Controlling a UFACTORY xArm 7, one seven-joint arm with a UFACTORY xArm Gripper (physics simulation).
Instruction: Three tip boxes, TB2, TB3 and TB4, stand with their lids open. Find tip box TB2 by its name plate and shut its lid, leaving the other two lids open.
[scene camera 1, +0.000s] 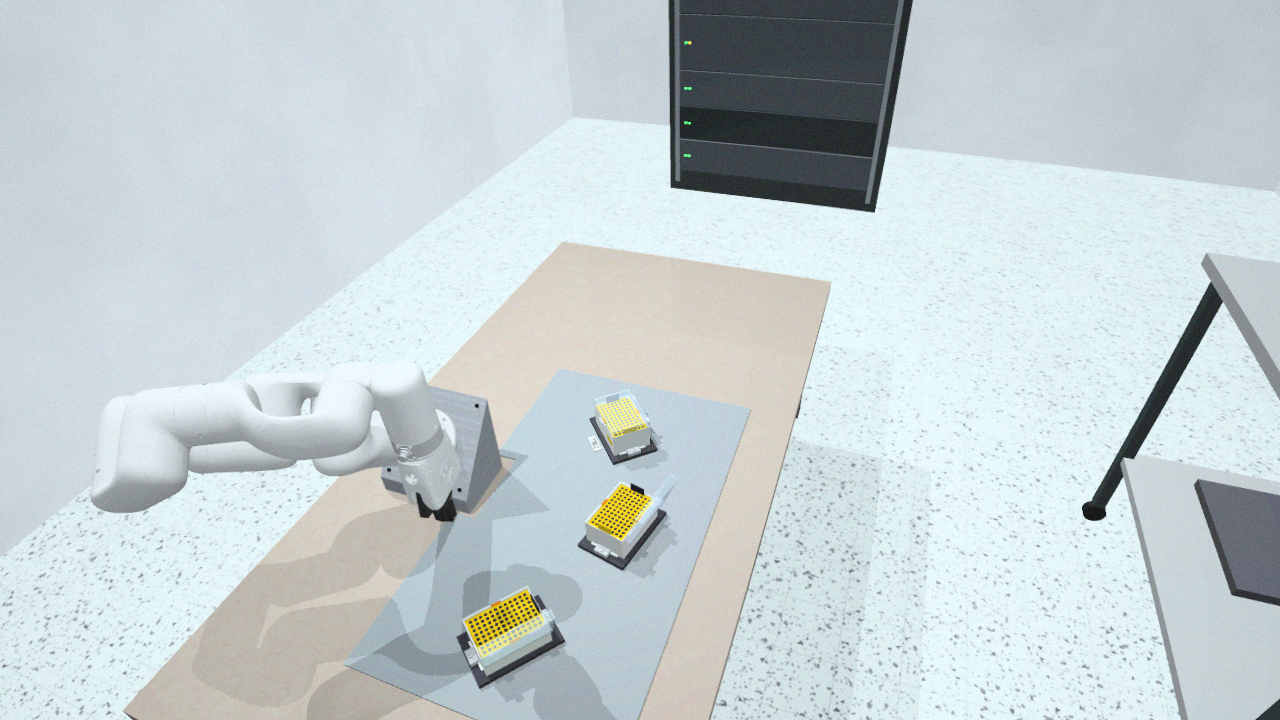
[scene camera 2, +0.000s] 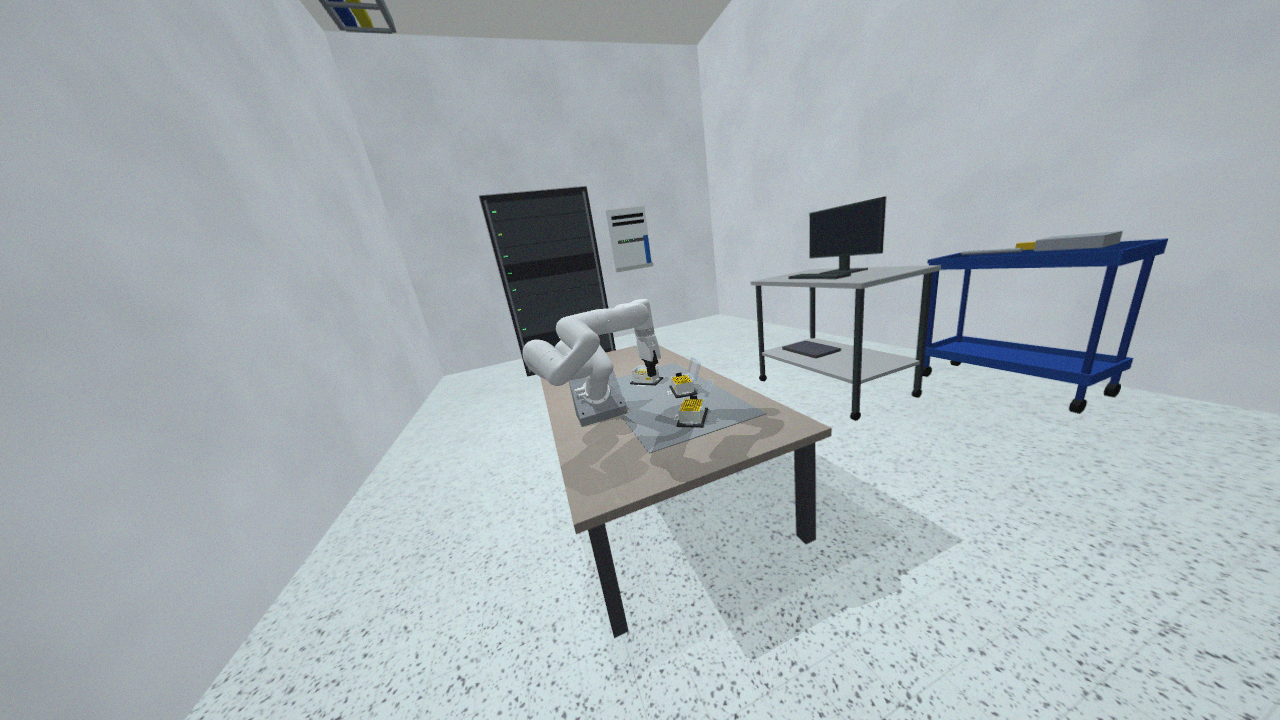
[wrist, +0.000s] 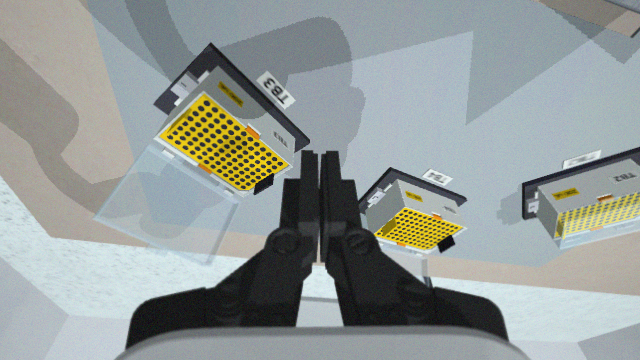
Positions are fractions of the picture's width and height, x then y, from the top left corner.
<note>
In view: the gripper (wrist: 0.50, 0.48), a clear lid (scene camera 1: 0.48, 0.57), a clear lid (wrist: 0.65, 0.74), a clear lid (scene camera 1: 0.42, 0.87) and a grey mat (scene camera 1: 0.48, 0.87).
The grey mat is seen too in the wrist view (wrist: 0.77, 0.28).
</note>
